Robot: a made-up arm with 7 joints.
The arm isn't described. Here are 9 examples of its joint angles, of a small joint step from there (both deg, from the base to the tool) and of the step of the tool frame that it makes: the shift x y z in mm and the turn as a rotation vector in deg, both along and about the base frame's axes.
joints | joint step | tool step
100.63 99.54 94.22 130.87 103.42 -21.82 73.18 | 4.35 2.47 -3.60 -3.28 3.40 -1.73 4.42 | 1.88 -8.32 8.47 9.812 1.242 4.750
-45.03 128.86 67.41 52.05 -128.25 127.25 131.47 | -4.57 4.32 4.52 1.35 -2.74 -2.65 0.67 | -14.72 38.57 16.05 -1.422 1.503 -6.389
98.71 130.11 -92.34 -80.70 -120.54 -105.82 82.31 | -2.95 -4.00 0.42 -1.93 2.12 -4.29 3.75 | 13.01 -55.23 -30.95 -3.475 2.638 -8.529
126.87 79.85 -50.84 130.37 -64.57 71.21 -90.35 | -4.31 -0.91 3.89 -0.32 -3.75 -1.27 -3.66 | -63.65 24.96 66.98 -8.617 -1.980 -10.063
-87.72 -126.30 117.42 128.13 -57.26 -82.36 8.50 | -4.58 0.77 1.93 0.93 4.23 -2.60 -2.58 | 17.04 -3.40 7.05 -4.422 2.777 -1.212
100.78 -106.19 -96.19 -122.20 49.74 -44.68 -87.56 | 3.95 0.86 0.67 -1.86 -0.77 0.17 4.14 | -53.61 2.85 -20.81 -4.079 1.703 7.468
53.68 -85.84 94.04 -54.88 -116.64 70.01 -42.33 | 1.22 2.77 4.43 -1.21 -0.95 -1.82 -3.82 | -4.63 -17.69 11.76 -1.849 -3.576 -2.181
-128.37 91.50 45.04 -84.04 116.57 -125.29 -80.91 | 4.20 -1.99 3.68 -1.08 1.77 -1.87 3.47 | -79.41 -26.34 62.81 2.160 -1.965 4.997
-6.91 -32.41 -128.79 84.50 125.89 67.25 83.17 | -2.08 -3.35 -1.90 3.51 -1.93 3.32 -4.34 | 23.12 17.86 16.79 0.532 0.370 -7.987
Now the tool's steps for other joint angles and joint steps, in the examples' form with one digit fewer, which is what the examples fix.
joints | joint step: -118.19 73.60 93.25 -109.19 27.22 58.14 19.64 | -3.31 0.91 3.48 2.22 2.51 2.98 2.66
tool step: -8.6 -0.3 -12.9 1.07 3.48 -1.54
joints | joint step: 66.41 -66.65 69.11 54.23 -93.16 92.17 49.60 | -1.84 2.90 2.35 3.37 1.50 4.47 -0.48
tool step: 30.3 -11.1 -0.3 -2.46 -5.64 3.10
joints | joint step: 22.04 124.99 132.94 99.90 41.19 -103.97 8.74 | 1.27 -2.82 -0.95 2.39 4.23 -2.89 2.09
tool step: 15.0 17.5 0.4 1.09 0.19 -3.73
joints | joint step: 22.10 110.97 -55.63 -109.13 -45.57 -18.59 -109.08 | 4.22 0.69 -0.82 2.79 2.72 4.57 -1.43
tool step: 50.8 -55.0 -34.4 5.33 -2.73 10.51
